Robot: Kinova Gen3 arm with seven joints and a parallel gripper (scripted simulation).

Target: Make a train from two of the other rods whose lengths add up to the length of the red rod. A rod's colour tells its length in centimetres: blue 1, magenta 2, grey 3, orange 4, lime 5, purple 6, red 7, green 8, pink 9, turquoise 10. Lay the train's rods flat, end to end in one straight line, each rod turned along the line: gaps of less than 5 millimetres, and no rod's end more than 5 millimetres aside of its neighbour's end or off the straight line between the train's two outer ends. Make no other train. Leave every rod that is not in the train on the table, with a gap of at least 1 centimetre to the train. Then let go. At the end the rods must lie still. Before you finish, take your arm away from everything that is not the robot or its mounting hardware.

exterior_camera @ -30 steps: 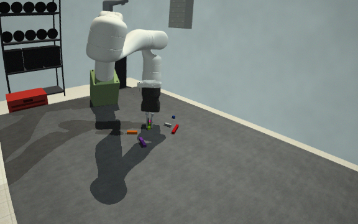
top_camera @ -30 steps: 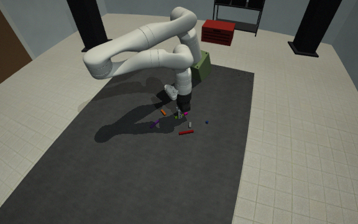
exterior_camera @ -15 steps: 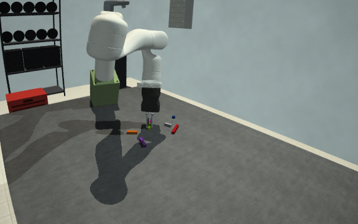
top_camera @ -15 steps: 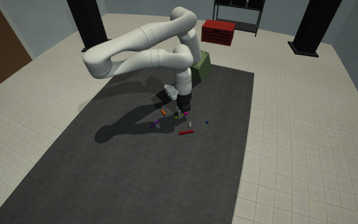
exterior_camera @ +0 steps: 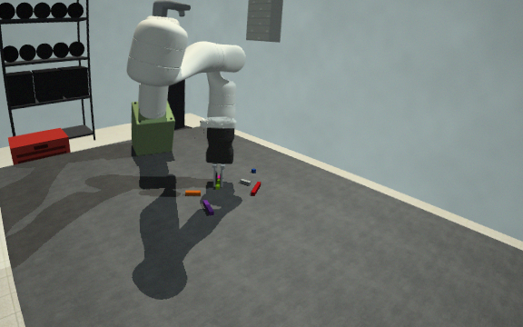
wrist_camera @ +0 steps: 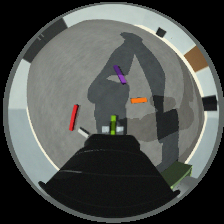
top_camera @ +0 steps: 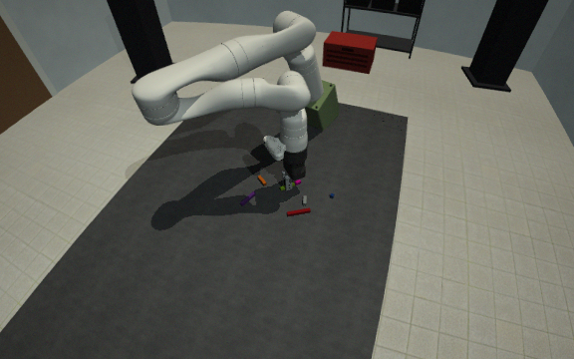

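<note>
The lime rod is 1 cm below my hand. The rest, counted from my hand: grey rod 5 cm ahead, 6 cm to the left, 1 cm below; then magenta rod 2 cm behind, 3 cm to the left, 1 cm below; then orange rod 1 cm behind, 9 cm to the right, 1 cm below.
</note>
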